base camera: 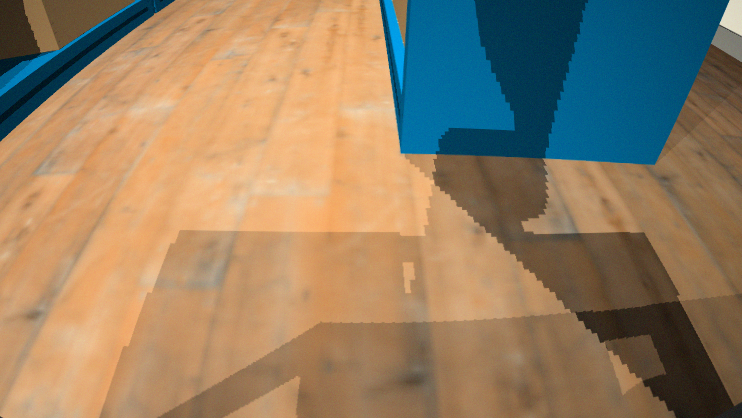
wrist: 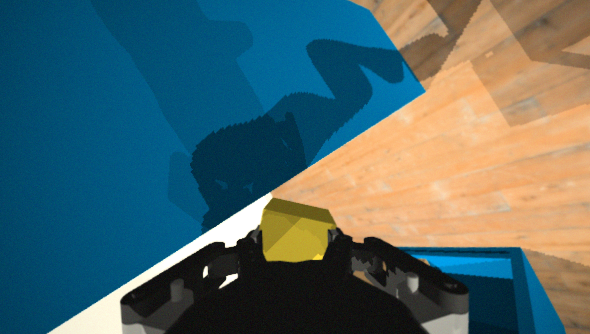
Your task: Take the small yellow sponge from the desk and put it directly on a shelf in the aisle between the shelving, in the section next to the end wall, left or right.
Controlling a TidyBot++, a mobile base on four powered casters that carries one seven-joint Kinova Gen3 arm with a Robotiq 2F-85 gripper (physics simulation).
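Frame: origin at the arm's base, x back, y right, z up, level; millimetres.
Seen in the pictures: gripper, fingertip midpoint: [wrist: 294, 233].
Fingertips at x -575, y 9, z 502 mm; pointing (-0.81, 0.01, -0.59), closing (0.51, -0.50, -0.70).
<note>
Offsets run from my fingertips to a thing's top centre. "pt": to the spot under its first point. Level surfaces: height alone.
The small yellow sponge @[dx -13, dy -19, dz +71 mm] [wrist: 296, 235] is between the fingertips of my gripper [wrist: 294, 233] in the wrist view. The gripper is shut on it, with a fingertip against its left and right sides. The sponge is in the air, clear of any surface. The end panel of a blue shelving unit [base camera: 456, 77] [wrist: 75, 125] stands close ahead on the right in the base camera view. A second blue shelving unit [base camera: 67, 64] [wrist: 530, 290] stands on the other side of the aisle, at the left in the base camera view. The gripper does not show in the base camera view.
The wooden aisle floor @[dz -899 mm] [base camera: 259, 103] [wrist: 475, 165] runs between the two units. Brown boxes @[pt dx -573, dy -791, dz -791 mm] [base camera: 88, 18] stand in the left unit. A pale wall [base camera: 732, 15] shows at the far right. A white surface [wrist: 220, 235] shows behind the gripper. Shadows of the robot fall on the floor and the panel.
</note>
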